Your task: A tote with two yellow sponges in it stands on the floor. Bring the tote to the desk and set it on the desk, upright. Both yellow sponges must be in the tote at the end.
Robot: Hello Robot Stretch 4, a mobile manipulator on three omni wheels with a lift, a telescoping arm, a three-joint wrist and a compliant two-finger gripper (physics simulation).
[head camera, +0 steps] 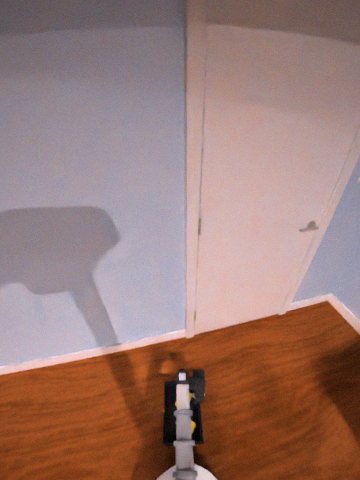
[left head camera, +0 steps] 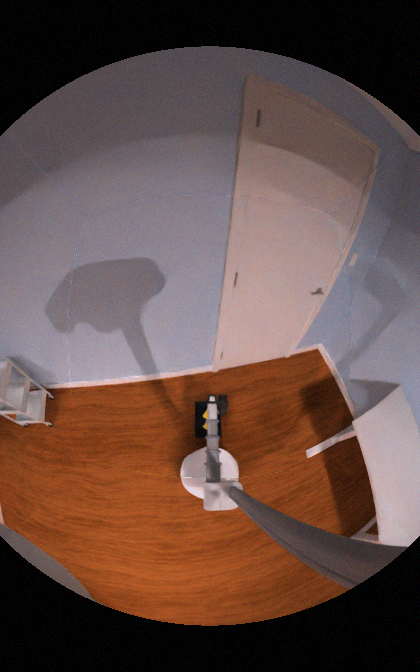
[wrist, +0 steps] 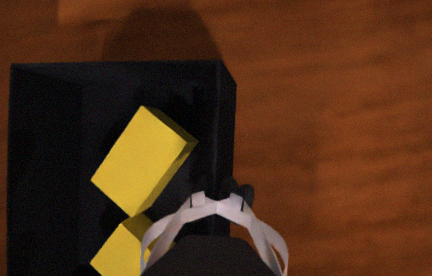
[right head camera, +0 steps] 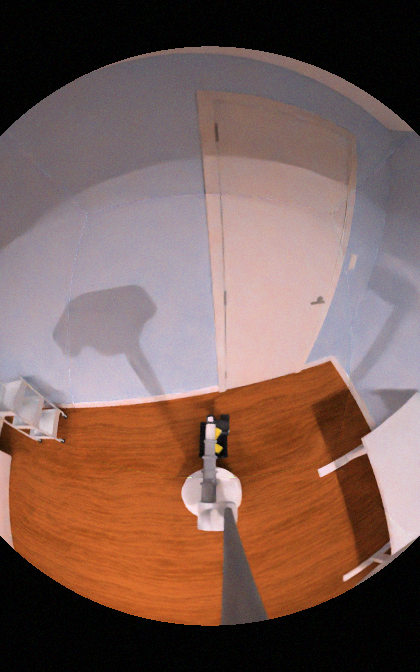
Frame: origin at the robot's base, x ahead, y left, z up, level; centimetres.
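Where they show: gripper, between the fingertips: (head camera: 197, 401) (wrist: 216, 189).
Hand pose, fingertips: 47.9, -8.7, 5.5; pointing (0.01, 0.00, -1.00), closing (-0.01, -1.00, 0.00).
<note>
Each offset is from my fingertips to the top centre of the thing, as dx, dy, dz. "*": to the spot under its first point.
The black tote (wrist: 45, 150) (head camera: 170, 415) (left head camera: 200, 420) is upright beneath the arm, in front of the round white base. Whether its bottom touches the floor cannot be told. Two yellow sponges lie in it: one sponge {+2.0, +8.0, -0.7} (wrist: 140, 160) is fully visible in the wrist view, the other sponge {* -7.9, +10.2, -2.0} (wrist: 117, 252) is partly cut off and hidden by the gripper. My gripper (wrist: 216, 189) is shut on the tote's right side wall, with the fingers close together on either side of it; the fingertips are partly hidden. A white desk (left head camera: 390, 465) (right head camera: 400, 465) stands at the right in both side head views.
A white shelf cart (left head camera: 35, 405) (right head camera: 42, 422) stands at the far left near the wall. A closed door (head camera: 265, 175) is ahead, beyond the tote. One desk leg (left head camera: 330, 442) (right head camera: 342, 460) reaches toward the robot's side. A pale object's edge (right head camera: 4, 495) shows at the left.
</note>
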